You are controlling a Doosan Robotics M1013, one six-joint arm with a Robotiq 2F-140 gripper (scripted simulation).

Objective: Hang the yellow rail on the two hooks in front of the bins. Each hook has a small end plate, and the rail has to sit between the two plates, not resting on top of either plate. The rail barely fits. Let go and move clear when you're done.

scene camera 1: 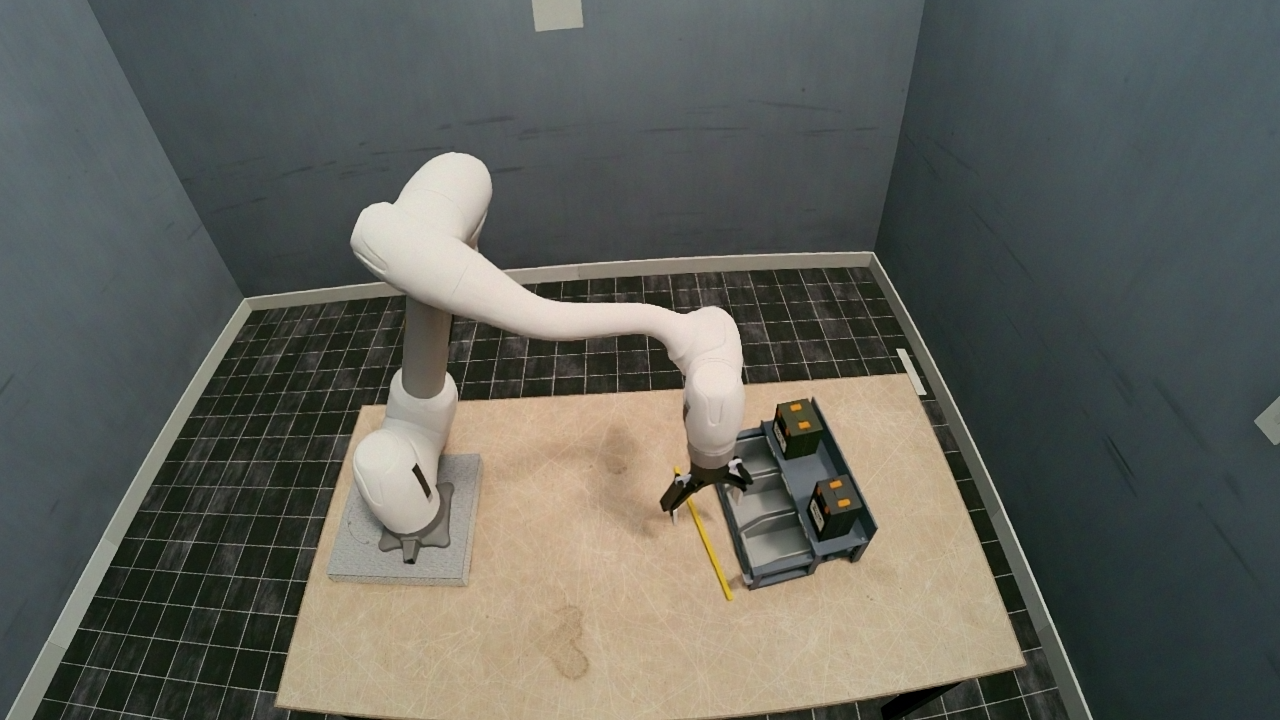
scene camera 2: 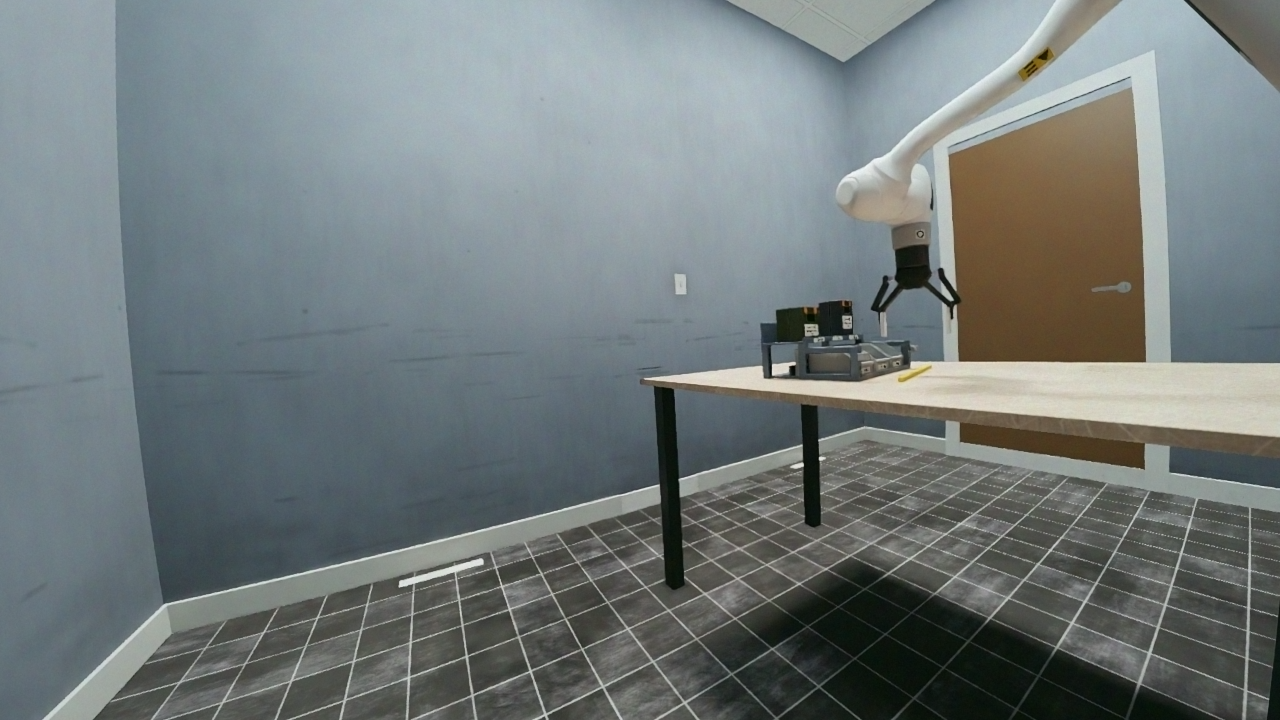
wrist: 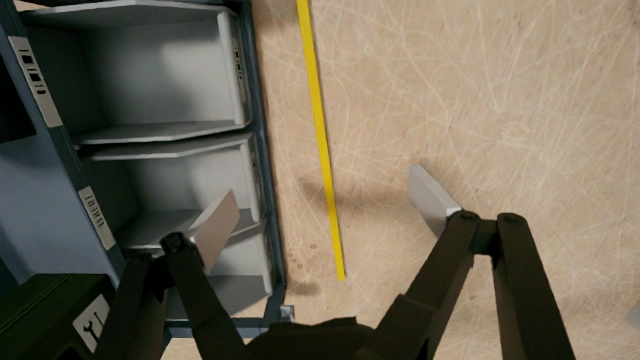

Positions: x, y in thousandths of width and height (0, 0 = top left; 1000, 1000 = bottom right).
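Observation:
The gripper (scene camera 2: 715, 466) visible. Also the gripper (scene camera 1: 551, 709). Same for the gripper (wrist: 501, 535).

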